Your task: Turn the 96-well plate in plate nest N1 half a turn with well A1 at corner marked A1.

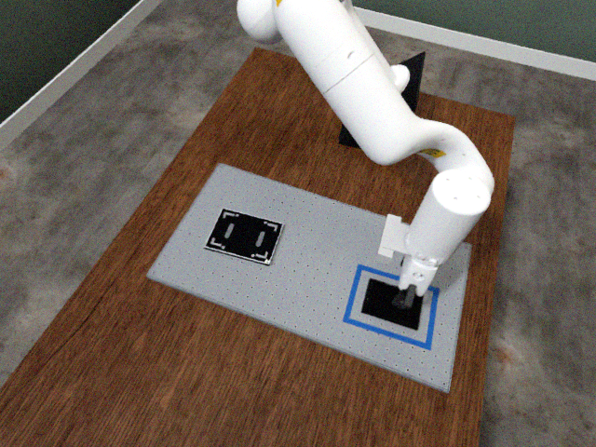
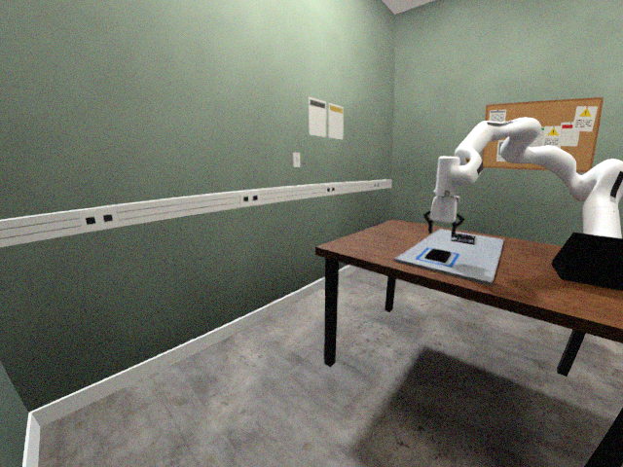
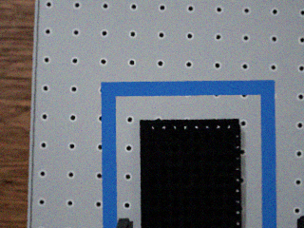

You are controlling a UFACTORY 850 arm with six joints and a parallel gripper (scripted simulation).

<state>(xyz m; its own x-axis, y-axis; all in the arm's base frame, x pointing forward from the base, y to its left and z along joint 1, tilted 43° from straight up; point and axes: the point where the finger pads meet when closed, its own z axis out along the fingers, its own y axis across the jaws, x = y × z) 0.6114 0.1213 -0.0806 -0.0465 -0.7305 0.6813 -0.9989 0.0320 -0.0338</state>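
Now: hand 10 cm above the black 96-well plate. The rest, counted from my hand: plate nest N1 (38 cm to the right, 10 cm below, 7 cm behind).
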